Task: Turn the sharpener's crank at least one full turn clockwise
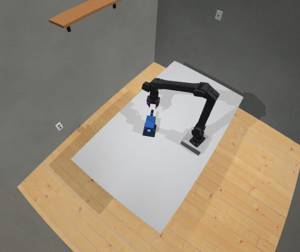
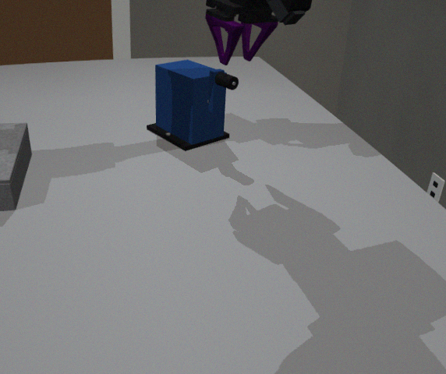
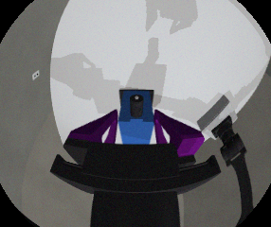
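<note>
The crank knob lies 1 cm behind my hand, 1 cm to the left of it and 4 cm below it. Round my hand: sharpener crank 2 cm behind, 2 cm to the left, 5 cm below.
</note>
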